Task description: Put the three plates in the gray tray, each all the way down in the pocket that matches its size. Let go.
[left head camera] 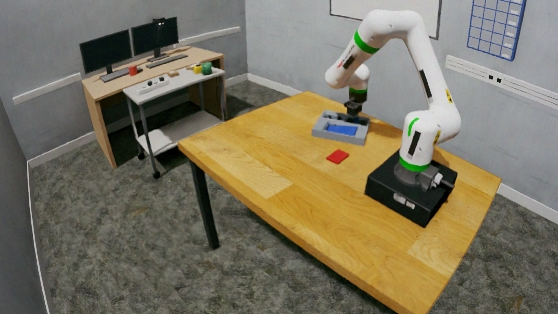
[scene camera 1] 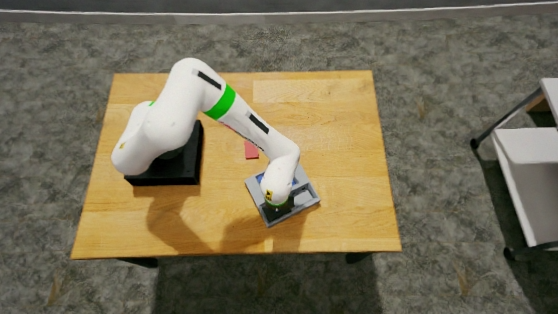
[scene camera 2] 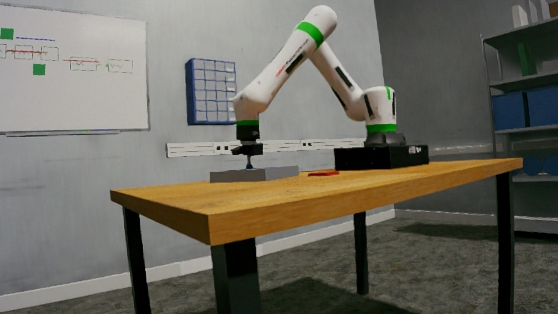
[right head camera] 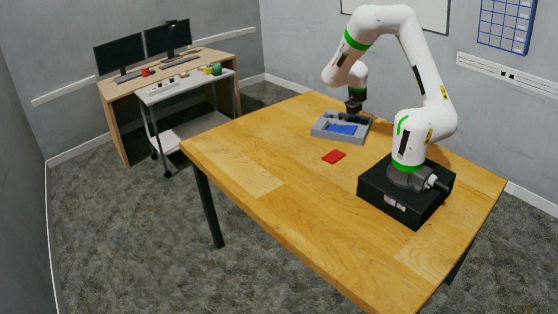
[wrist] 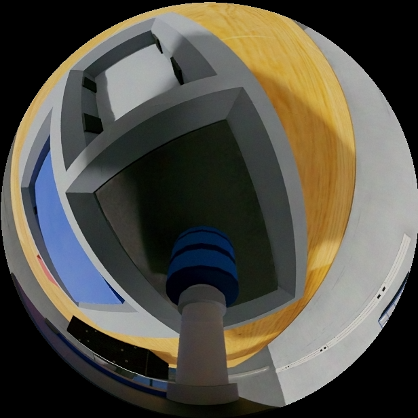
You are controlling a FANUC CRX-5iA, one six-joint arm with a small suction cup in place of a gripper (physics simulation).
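Places are measured from the arm's base along level axes (x ahead, y left, z up), in millimetres.
Pixels of known places: hand, its tool point: (left head camera: 356,123) (right head camera: 357,123); arm's base, origin of its link: (left head camera: 411,174) (scene camera 2: 381,146) (right head camera: 405,175).
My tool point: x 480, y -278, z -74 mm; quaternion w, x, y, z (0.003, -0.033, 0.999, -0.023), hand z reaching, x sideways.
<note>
Ahead of a thing's pixels: the offset from my tool point to its top centre. Level surfaces: height alone.
The gray tray @(dy +85, dx +22, dz +23 mm) (left head camera: 336,136) (right head camera: 334,135) (scene camera 1: 254,192) (scene camera 2: 236,176) (wrist: 289,200) lies on the table. The blue plate @(dy +128, dx -3, dz +22 mm) (left head camera: 343,131) (right head camera: 342,130) (wrist: 65,240) lies in the long pocket, below the rim. The dark plate (wrist: 200,170) lies flat inside the largest pocket in the wrist view, below the rim; whether it touches the bottom cannot be told. My blue suction cup (scene camera 2: 249,165) (wrist: 202,265) is on the dark plate, which appears held. The red plate @(dy +295, dx -121, dz -6 mm) (left head camera: 337,156) (right head camera: 333,157) (scene camera 1: 251,150) (scene camera 2: 324,173) lies flat on the table outside the tray.
The tray's smaller pocket (wrist: 132,77) has a light floor and black pieces along its walls. The arm's black base box (left head camera: 402,192) (right head camera: 397,195) (scene camera 2: 382,157) stands on the table @(dz -16 mm) (left head camera: 280,150). A cart (left head camera: 170,82) and a desk with monitors stand beyond the table.
</note>
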